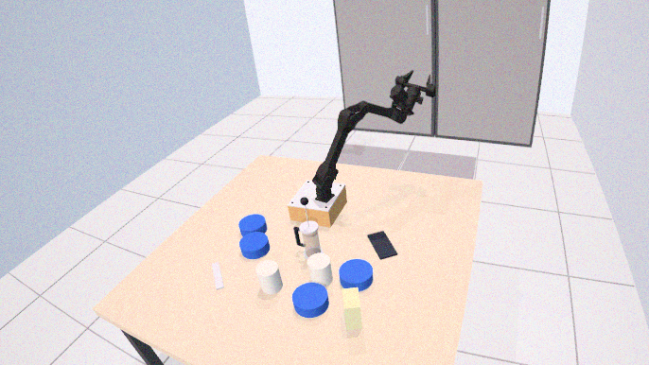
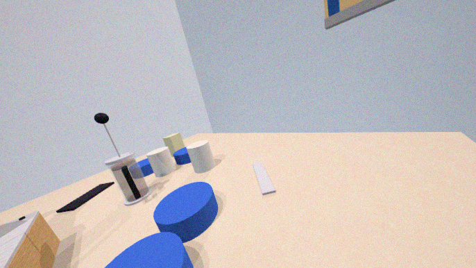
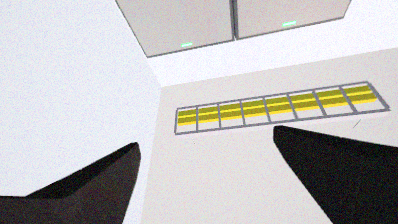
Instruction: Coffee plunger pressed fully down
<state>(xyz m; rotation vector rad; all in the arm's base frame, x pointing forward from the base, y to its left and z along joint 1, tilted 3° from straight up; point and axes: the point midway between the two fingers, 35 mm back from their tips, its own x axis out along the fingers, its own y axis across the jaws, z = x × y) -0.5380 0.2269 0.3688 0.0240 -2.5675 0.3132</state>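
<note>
Right now the coffee press is 780 mm ahead of my gripper tip, 130 mm to the right of it and 390 mm below it. The rest, counted from my gripper tip: black flat slab: 610 mm ahead, 100 mm to the left, 510 mm below; pale yellow block: 980 mm ahead, 190 mm to the left, 460 mm below.
</note>
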